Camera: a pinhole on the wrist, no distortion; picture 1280 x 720 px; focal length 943.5 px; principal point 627.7 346.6 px. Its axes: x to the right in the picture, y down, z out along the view. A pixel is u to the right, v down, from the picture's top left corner.
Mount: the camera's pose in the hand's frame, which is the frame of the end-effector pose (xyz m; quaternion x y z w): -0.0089 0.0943 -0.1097 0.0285 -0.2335 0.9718 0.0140
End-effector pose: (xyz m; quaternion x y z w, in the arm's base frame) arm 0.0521 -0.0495 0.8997 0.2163 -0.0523 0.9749 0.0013
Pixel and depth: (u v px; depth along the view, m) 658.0 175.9 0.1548
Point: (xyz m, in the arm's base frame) 0.0728 -0.1023 0.9295
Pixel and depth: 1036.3 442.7 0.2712
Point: 0.2099 -0.0085 0.9706
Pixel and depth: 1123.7 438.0 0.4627
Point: 0.3902 0.0765 1.0850
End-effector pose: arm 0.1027 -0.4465 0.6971 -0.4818 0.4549 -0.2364 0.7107
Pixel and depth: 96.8 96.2 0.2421
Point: 0.2762 -0.4800 0.6177
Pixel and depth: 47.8 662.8 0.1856
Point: 0.1780 -0.5433 0.6952
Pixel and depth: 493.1 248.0 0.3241
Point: 0.2979 -0.4089 0.7188
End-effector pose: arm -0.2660 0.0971 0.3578 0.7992 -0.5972 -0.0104 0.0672
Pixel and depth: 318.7 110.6 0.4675
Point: -0.2353 -0.0955 0.0204
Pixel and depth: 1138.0 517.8 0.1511
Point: -0.2940 0.1753 0.3356
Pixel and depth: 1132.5 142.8 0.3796
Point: -0.3449 0.2528 0.0704
